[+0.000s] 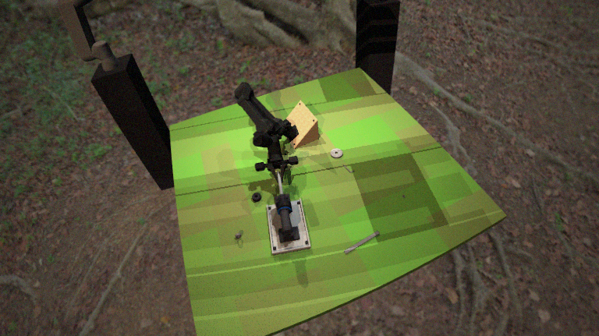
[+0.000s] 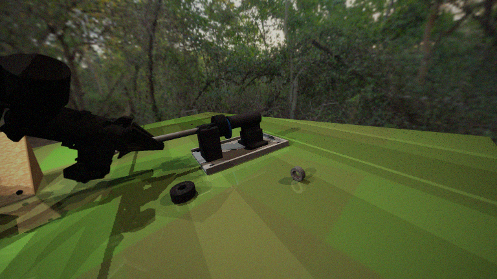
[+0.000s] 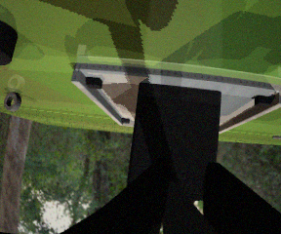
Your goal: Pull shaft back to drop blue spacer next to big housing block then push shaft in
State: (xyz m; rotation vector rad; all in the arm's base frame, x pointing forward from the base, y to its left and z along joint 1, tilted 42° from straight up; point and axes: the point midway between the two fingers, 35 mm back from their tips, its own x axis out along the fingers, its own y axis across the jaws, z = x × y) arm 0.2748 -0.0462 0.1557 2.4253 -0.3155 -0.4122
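Now: gripper tip 50 mm short of the grey shaft, 10 mm to the left of it and 20 mm below it. Also, from my gripper tip: black ring (120 mm to the right, 50 mm below); then blue spacer (150 mm ahead, 20 mm to the right, 10 mm above).
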